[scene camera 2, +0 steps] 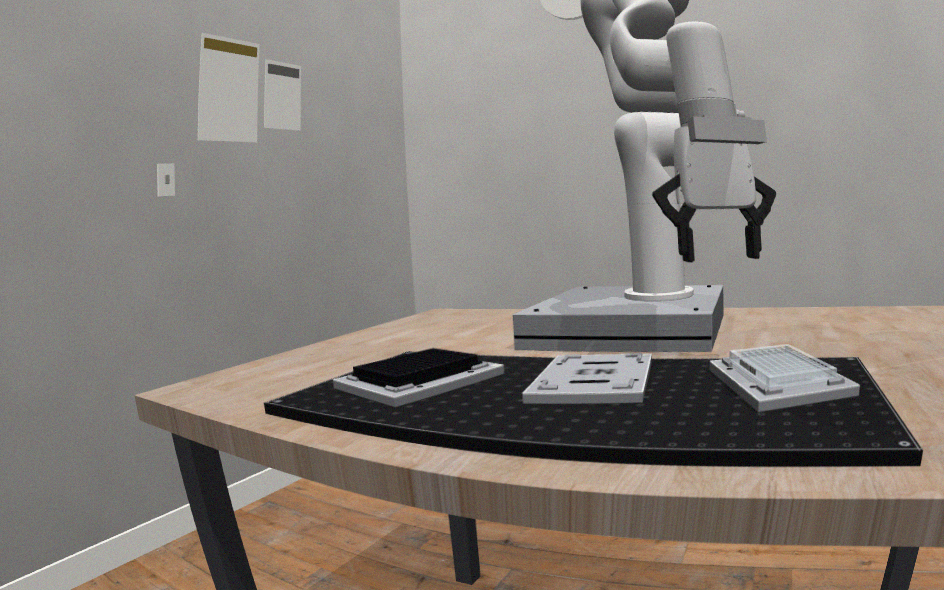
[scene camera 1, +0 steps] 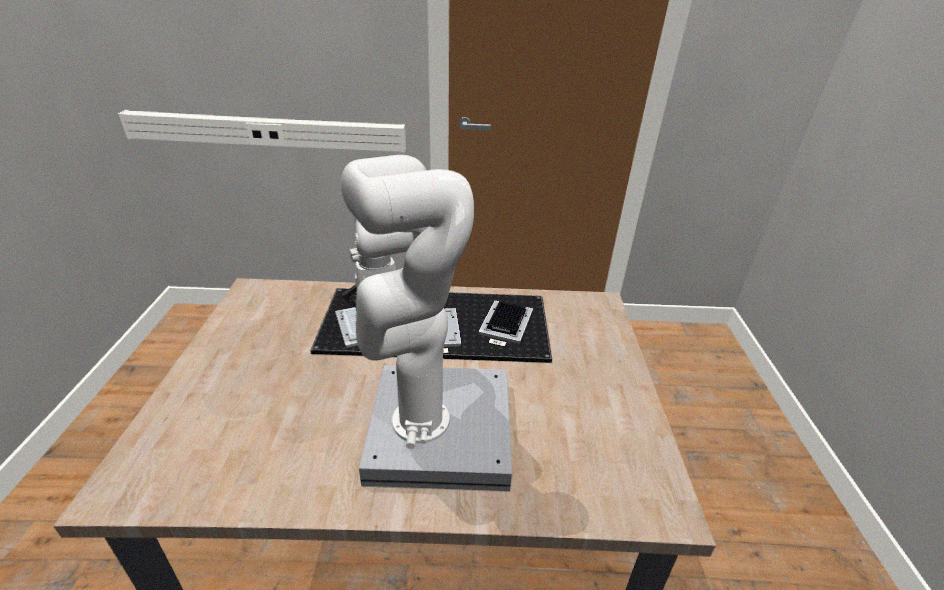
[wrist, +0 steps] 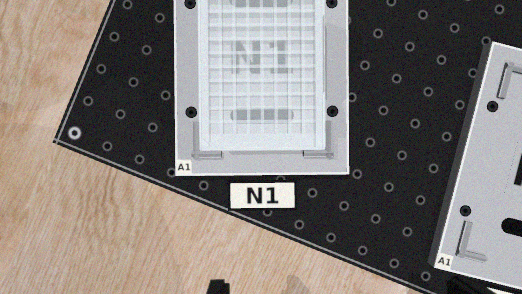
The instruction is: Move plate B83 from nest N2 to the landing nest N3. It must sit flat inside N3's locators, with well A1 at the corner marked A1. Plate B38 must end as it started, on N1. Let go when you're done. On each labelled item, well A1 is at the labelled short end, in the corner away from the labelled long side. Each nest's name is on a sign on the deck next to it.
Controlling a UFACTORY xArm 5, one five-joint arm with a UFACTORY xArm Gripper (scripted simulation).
Scene:
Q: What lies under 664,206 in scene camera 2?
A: The gripper.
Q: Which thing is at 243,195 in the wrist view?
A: An N1 sign.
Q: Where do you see a black well plate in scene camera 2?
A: At 424,366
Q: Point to a clear well plate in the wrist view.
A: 261,78

